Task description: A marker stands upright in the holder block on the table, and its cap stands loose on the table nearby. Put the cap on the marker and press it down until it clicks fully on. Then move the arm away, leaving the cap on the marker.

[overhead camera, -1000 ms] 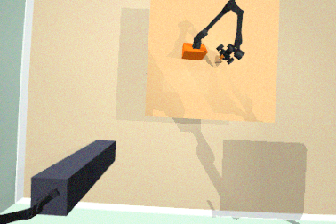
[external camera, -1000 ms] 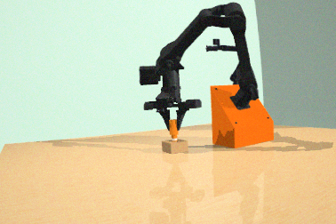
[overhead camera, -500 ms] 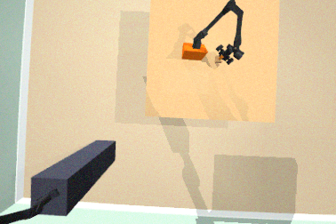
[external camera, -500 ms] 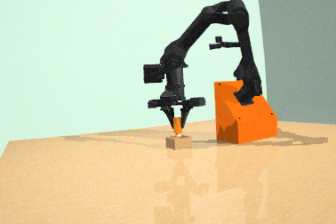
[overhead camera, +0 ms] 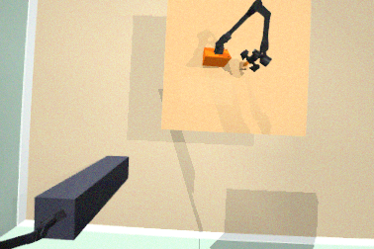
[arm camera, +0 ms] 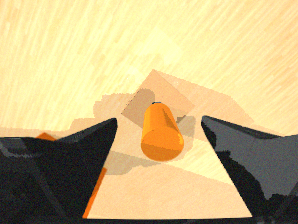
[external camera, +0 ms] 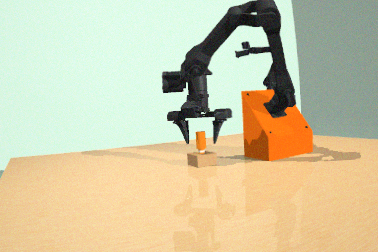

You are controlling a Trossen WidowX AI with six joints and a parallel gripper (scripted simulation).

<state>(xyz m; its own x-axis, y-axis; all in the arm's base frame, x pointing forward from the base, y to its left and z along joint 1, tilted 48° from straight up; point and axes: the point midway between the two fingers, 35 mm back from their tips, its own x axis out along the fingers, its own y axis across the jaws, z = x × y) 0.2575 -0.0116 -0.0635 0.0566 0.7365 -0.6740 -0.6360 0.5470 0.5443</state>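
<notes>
My gripper tip is 1 cm below the orange cap. The rest, counted from my gripper tip: tan holder block: 5 cm below.
</notes>
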